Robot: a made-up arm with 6 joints.
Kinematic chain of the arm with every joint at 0, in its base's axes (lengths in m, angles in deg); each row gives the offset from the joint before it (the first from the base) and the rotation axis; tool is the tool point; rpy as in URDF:
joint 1: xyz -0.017 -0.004 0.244 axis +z
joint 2: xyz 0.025 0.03 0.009 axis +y
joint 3: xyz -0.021 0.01 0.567 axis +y
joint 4: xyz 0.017 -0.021 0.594 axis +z
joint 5: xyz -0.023 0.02 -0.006 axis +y
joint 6: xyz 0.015 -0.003 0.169 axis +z
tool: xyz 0.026 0.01 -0.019 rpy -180 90 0
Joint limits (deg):
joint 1: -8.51..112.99
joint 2: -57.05..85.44
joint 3: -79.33..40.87
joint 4: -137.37..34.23
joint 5: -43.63..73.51
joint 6: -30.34..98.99
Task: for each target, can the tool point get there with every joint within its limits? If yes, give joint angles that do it. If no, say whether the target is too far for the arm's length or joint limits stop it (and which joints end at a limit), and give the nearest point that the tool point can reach.
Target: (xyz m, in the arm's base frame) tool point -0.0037 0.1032 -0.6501
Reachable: no: joint limits stop it (at a limit: joint 2, joint 3, joint 5) | nearest point 0.1030 0.9630 -0.1529 | short by 0.999 m
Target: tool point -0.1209 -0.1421 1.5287
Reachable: yes | joints 84.01 3.91 -24.51 -99.05 -31.31 42.35
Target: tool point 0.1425 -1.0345 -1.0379
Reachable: no: too far | nearest point 0.1195 -0.8857 -0.0407 | short by 1.008 m
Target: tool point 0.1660 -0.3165 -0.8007
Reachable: no: joint limits stop it (at a limit: joint 1, joint 2, joint 3, joint 5, joint 6) | nearest point 0.3092 -0.7998 -0.0404 | short by 0.912 m
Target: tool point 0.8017 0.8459 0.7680
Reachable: yes | joints 43.11 50.51 27.18 -34.25 -12.22 23.67
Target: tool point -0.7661 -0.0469 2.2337
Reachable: no: too far | nearest point -0.4700 -0.0299 1.4760 | short by 0.814 m
